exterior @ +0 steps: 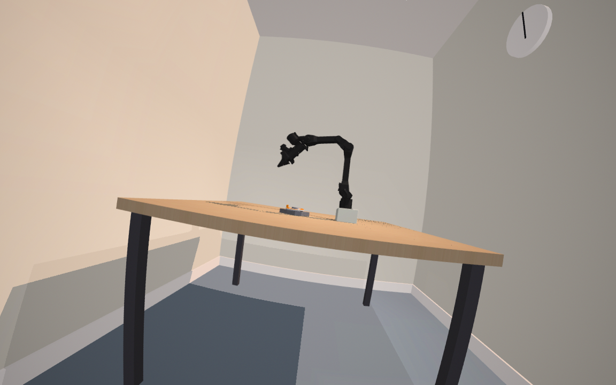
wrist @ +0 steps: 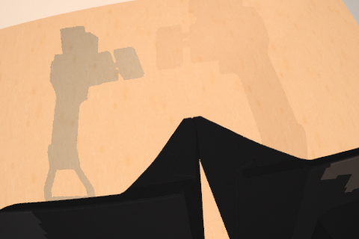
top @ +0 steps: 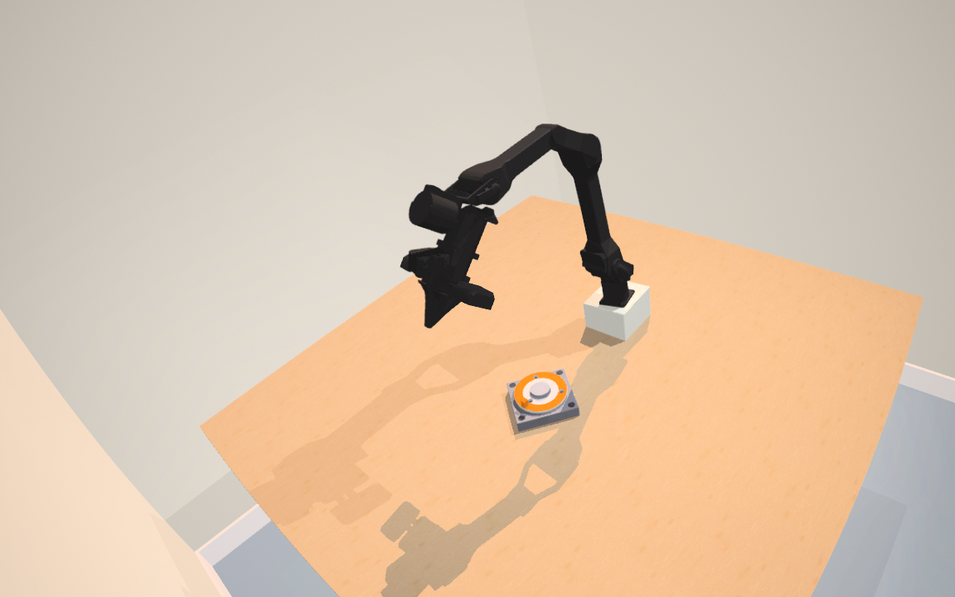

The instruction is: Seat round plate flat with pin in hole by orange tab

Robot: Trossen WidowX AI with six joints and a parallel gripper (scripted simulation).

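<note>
My gripper tip is 24 cm above the round plate, 12 cm past it and 10 cm to the right of it. From my gripper tip the other things lie so: grey square base (25 cm below, 14 cm behind, 10 cm to the left).
</note>
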